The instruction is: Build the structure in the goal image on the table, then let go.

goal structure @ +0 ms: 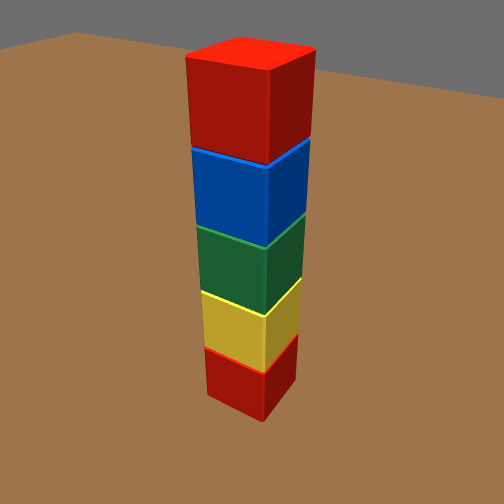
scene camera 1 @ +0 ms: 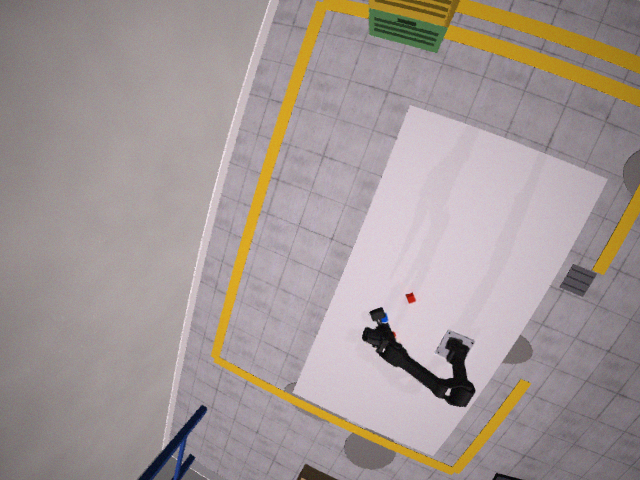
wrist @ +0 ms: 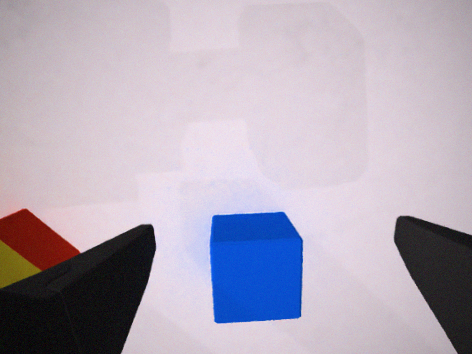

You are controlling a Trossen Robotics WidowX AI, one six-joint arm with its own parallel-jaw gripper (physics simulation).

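Places are measured from the arm's base along level axes (x ahead, y left, z up), in metres.
Pixels of known places: gripper, fingertip midpoint: (scene camera 1: 379,318) (wrist: 275,232); arm's base, origin of the base link: (scene camera 1: 454,344).
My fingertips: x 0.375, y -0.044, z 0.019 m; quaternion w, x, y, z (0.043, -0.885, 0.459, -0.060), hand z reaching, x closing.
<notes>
Ahead of a thing's pixels: the offset from my fingertips to its middle. "spot": to the spot under its first point. Level surfaces: height alone.
A blue cube @[dz -0.012, dx -0.018, dy -0.004 m] (scene camera 1: 384,319) (wrist: 257,280) is upright on the white table, between the spread fingers in the wrist view, with a gap on each side. My gripper (wrist: 275,232) is open and holds nothing. A red block @[dz -0.013, dx -0.076, dy +0.080 m] (wrist: 37,240) shows at the left edge of the wrist view, against a yellow block @[spot: dz +0.010, dx -0.056, dy +0.072 m] (wrist: 14,266); the left finger partly hides both. In the scene view, a red cube @[dz -0.012, dx -0.113, dy -0.134 m] (scene camera 1: 410,298) lies apart on the table, and a small bit of red @[spot: dz -0.006, dx -0.085, dy +0.067 m] (scene camera 1: 393,334) shows beside the arm, mostly hidden.
The white table @[dz -0.028 m] (scene camera 1: 465,206) carries the arm's grey base plate (scene camera 1: 440,347) near its right edge. The arm reaches left from there, above the lower part of the table. Yellow floor lines surround the table, and green and yellow crates (scene camera 1: 405,32) stand beyond its far end.
</notes>
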